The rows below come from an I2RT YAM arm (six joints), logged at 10 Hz.
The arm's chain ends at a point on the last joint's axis. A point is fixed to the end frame.
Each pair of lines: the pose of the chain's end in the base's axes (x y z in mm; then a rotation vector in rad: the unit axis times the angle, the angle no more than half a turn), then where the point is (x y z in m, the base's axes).
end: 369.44, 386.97, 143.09, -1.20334, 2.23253, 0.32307
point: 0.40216 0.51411 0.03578
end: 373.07, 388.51, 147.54, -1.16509, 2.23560, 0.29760
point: 0.41171 0.51435 0.04067
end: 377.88, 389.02, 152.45, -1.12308, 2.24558, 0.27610
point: 0.42207 0.51331 0.04592
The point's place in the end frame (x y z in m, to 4 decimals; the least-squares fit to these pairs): -0.0375 0.0510 0.1573
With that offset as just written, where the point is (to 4 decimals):
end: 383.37, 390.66, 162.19, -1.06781, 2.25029, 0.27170
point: 0.4335 0.5148 0.0582
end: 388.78, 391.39, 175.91, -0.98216, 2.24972, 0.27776
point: 0.4476 0.5161 0.0772
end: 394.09, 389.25, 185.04, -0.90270, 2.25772, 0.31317
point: 0.4583 0.5156 0.0921
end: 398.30, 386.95, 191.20, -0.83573, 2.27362, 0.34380
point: 0.4664 0.5140 0.1020
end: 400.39, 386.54, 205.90, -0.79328, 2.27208, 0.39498
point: 0.4695 0.5167 0.1221
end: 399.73, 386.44, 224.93, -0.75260, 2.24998, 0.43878
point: 0.4714 0.5196 0.1482
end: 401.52, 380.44, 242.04, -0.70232, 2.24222, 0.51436
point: 0.4736 0.5176 0.1733
